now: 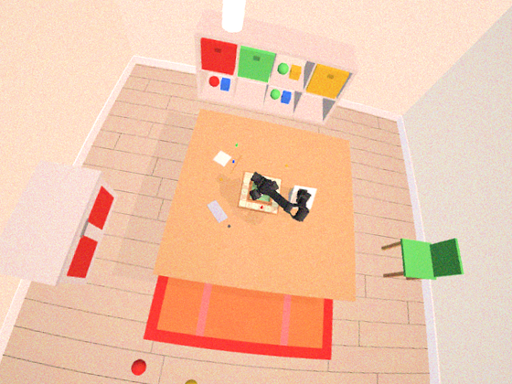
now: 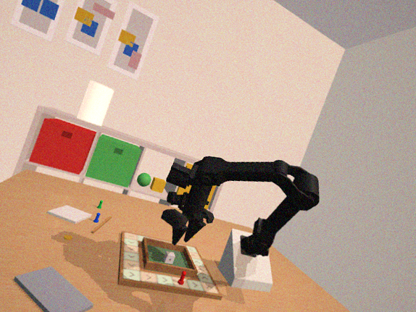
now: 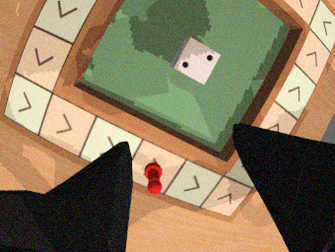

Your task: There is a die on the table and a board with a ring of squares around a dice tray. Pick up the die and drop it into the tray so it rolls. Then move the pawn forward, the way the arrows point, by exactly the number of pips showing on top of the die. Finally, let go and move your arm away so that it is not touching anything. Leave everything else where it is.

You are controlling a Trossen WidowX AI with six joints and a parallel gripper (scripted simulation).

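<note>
Now: gripper tip 7 cm above the red pawn, 6 cm to the right of it and 2 cm past it. Round my gripper tip: white die 7 cm below, 4 cm to the right; grey pad 27 cm ahead, 13 cm to the left, 9 cm below; pencil 25 cm to the right, 20 cm ahead, 9 cm below.
</note>
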